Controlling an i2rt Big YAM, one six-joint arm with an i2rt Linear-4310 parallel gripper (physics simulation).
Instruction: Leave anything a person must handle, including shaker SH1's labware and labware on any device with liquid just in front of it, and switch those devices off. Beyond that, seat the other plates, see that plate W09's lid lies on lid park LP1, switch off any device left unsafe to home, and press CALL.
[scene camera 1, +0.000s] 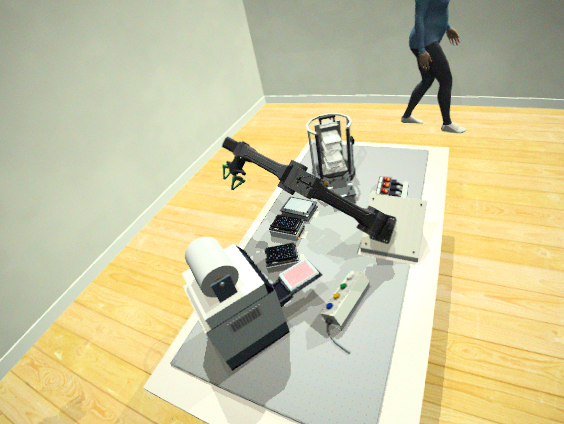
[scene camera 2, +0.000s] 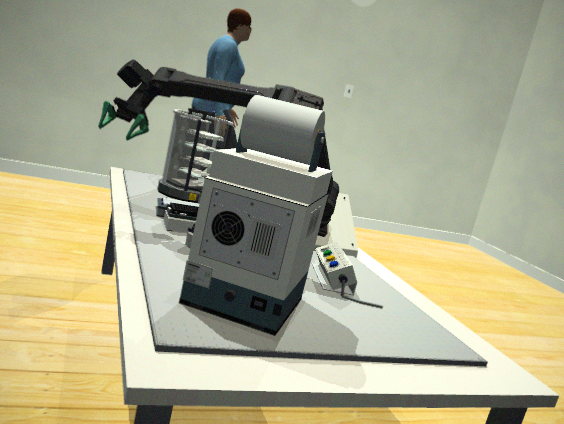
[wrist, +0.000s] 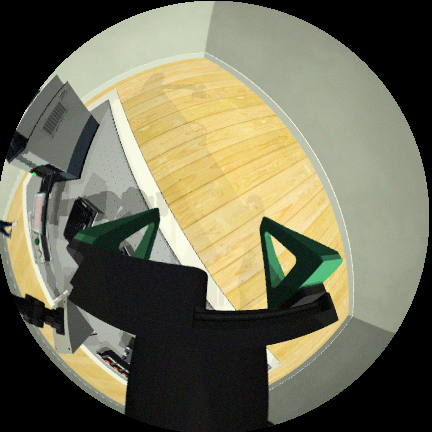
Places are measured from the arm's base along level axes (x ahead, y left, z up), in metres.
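Pixels of known places: gripper, fingertip midpoint: (scene camera 1: 228, 184) (scene camera 2: 112, 133) (wrist: 209, 217); arm's base, origin of the base link: (scene camera 1: 383, 228) (wrist: 60, 321).
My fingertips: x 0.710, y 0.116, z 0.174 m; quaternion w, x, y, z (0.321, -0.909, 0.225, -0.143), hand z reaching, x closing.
Observation:
Ahead of a thing's pixels: the offset from my fingertips to its top centre. "pt": to the spot under its first point.
My gripper (scene camera 1: 229, 183) (scene camera 2: 114, 133) (wrist: 209, 217) is open and empty, high beyond the table's long edge, apart from everything. A pale flat lid or plate {0.252 m back, 0.182 m right, 0.213 m down} (scene camera 1: 300, 205) lies on a low dark-edged holder. Beside it a black well plate {0.269 m back, 0.025 m right, 0.187 m down} (scene camera 1: 286, 224) sits on a grey device or nest. Another black well plate {0.340 m back, 0.150 m left, 0.187 m down} (scene camera 1: 281, 253) (wrist: 80, 217) lies nearer the roll machine. A pink-topped plate {0.496 m back, 0.259 m left, 0.125 m down} (scene camera 1: 300, 275) (wrist: 39, 212) lies on that machine's extended tray. The button box {0.675 m back, 0.242 m left, 0.172 m down} (scene camera 1: 352, 306) (scene camera 2: 348, 272) has white, green, yellow and blue buttons. Three orange-red switches {pt 0.626 m back, 0.453 m right, 0.208 m down} (scene camera 1: 385, 185) (wrist: 116, 365) stand by the arm base. Labels are unreadable.
The roll machine {0.376 m back, 0.493 m left, 0.200 m up} (scene camera 1: 255, 322) (scene camera 2: 205, 235) (wrist: 60, 132) stands tall at one end of the table. A round caged tower (scene camera 1: 345, 190) (scene camera 2: 172, 191) stands at the other end. A person (scene camera 1: 431, 30) (scene camera 2: 225, 57) is near the far wall, beyond the table.

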